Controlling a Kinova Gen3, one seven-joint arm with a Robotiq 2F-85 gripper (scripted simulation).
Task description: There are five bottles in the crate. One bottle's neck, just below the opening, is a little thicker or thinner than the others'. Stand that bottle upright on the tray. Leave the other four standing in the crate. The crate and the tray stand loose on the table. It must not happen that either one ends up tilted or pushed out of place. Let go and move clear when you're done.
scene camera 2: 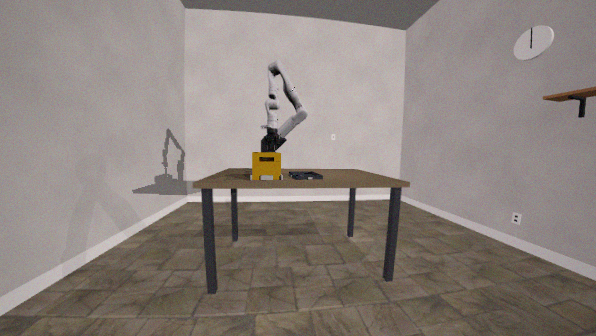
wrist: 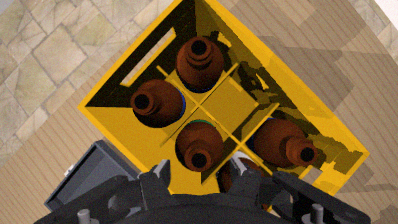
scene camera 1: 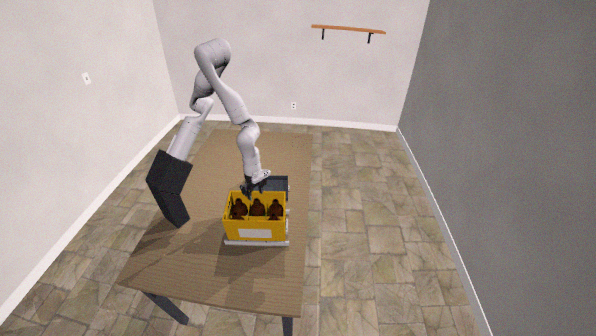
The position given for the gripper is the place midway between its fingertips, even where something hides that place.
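Observation:
The gripper (wrist: 200,168) is visible, together with a dark tray (wrist: 97,165) and a yellow crate (wrist: 262,85).

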